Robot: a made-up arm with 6 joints.
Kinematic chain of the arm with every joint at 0, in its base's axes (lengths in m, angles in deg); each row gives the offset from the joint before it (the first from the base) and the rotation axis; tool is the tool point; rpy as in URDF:
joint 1: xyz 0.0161 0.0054 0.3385 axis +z
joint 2: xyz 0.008 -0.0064 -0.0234 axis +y
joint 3: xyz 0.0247 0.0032 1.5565 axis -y
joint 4: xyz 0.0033 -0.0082 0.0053 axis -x
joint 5: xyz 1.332 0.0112 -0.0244 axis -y
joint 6: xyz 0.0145 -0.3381 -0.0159 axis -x
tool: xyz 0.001 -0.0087 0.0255 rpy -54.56 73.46 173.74
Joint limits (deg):
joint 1: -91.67..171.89
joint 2: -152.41..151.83
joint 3: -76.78..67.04
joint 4: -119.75..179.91
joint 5: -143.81..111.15
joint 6: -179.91..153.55
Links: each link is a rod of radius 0.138 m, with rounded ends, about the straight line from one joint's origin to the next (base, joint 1, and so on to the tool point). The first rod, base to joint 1, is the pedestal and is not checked.
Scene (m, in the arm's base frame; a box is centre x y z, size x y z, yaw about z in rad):
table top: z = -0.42
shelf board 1: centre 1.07 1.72 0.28 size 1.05 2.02 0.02 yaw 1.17
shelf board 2: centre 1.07 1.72 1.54 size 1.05 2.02 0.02 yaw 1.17
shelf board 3: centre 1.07 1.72 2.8 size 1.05 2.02 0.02 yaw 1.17
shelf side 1: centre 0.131 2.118 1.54 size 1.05 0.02 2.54 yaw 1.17
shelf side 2: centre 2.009 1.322 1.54 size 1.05 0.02 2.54 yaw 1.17
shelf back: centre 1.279 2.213 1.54 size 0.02 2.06 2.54 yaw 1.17
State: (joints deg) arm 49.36 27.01 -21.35 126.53 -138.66 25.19
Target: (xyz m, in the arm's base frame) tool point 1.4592 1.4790 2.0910
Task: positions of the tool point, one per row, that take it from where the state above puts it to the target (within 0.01 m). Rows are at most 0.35 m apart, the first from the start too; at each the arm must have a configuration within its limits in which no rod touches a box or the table.
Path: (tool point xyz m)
1: 1.0405 1.2670 0.9091
2: 0.9463 1.0444 0.9095
3: 0.8216 0.8343 0.8895
4: 0.9890 0.8839 1.1474
5: 1.1072 0.8839 1.4451
6: 1.1637 0.8375 1.7656
7: 1.1507 0.7506 2.0909
8: 1.2944 0.9759 2.1341
9: 1.3995 1.2218 2.1338
10: 1.4590 1.4790 2.0911

